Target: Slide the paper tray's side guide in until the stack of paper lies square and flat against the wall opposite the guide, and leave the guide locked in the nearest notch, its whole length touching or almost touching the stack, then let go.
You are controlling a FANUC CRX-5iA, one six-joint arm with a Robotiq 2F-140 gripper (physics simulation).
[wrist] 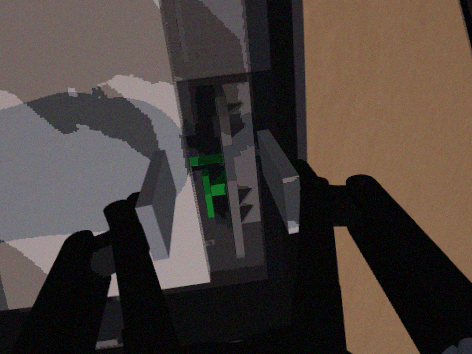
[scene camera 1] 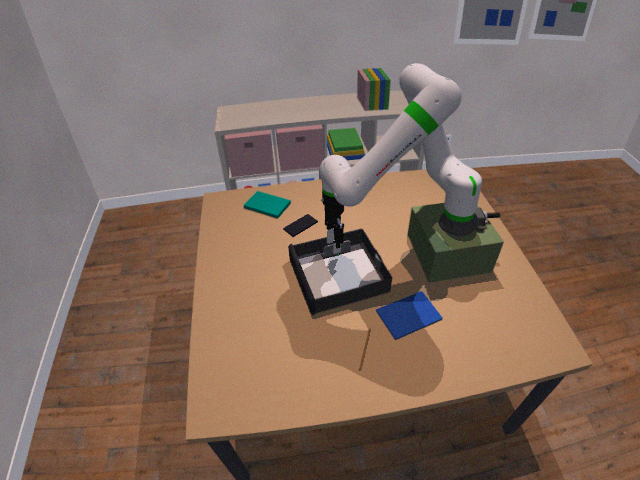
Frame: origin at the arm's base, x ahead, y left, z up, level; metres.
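Seen in the pictures: gripper, fingertip midpoint: (wrist: 215,162) (scene camera 1: 333,247); arm's base, link origin: (scene camera 1: 456,224).
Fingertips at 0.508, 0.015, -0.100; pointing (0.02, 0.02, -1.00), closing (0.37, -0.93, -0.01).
Observation:
Offsets run from my fingertips to a thing's middle, as dx, dy, dz. "spot": to the spot under its first point.
The black paper tray (scene camera 1: 352,300) (wrist: 286,50) stands on the table with a white stack of paper {-0.026, +0.127, -0.041} (scene camera 1: 359,273) (wrist: 185,260) in it. The grey side guide {spot: +0.017, -0.002, -0.031} (scene camera 1: 329,252) (wrist: 215,55) stands near the tray's back wall in the scene view. In the wrist view its long side runs along the stack's edge, touching or nearly so. A green latch part {spot: -0.018, -0.005, +0.002} (wrist: 218,189) shows within the guide. My gripper (scene camera 1: 337,246) (wrist: 215,162) is partly open, one finger over the paper, the other on the tray-wall side of the guide, holding nothing. The stack's fit against the far wall is unclear.
A black phone {+0.147, -0.221, -0.066} (scene camera 1: 300,225) and a teal book {+0.318, -0.379, -0.061} (scene camera 1: 267,204) lie behind the tray. A blue folder {-0.279, +0.304, -0.066} (scene camera 1: 409,315) and a thin brown stick {-0.099, +0.448, -0.067} (scene camera 1: 364,349) lie in front. The green robot base (scene camera 1: 457,255) stands to the right.

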